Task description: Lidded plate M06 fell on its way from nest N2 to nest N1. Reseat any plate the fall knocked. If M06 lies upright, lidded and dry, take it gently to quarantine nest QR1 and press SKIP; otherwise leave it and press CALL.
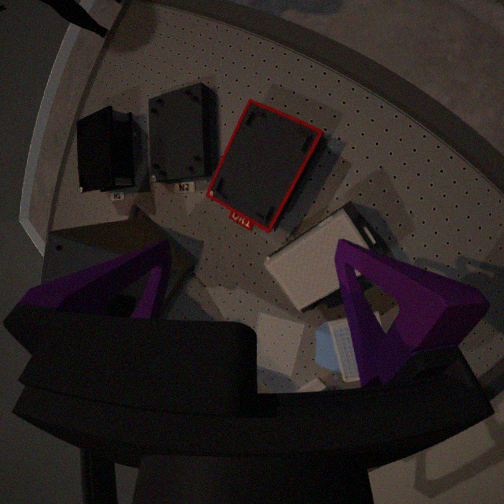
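Observation:
My gripper point(250, 275) is open and empty, its purple fingers spread wide, high above the perforated deck. The red-outlined quarantine nest point(265, 165) stands empty with a red label at its near edge. Left of it stands black nest N2 point(182, 132), also empty, and another black nest point(107, 147). A pale lidded plate point(315, 262) sits turned askew over a dark nest whose corner point(367, 227) sticks out behind it. Near my right finger lies a small plate with its well grid showing point(346, 350), a blue patch point(326, 346) beside it and a pale flat panel point(280, 345) to its left.
The deck's curved dark rim point(400, 95) runs across the upper right. A brown-grey block point(110, 240) sits behind my left finger. My gripper body point(200, 400) hides the near deck. The light is dim.

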